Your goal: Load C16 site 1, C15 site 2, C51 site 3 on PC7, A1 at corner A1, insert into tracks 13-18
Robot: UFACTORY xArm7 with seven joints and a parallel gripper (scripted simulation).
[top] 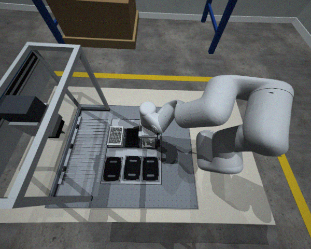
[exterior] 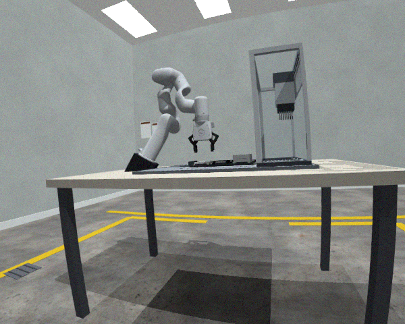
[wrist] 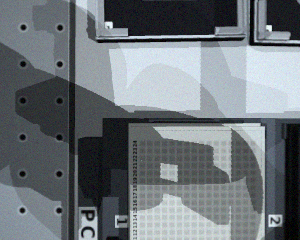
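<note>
Now: hand 13 cm to the right of the small white corner mark, 7 cm above it and 4 cm short of it. Round my hand: dark carrier PC7: 10 cm ahead, 7 cm below, 1 cm to the left; then black 96-well plate C15: 10 cm ahead, 7 cm below, 1 cm to the left; then white 384-well plate C16: 21 cm ahead, 5 cm below, 1 cm to the left.
</note>
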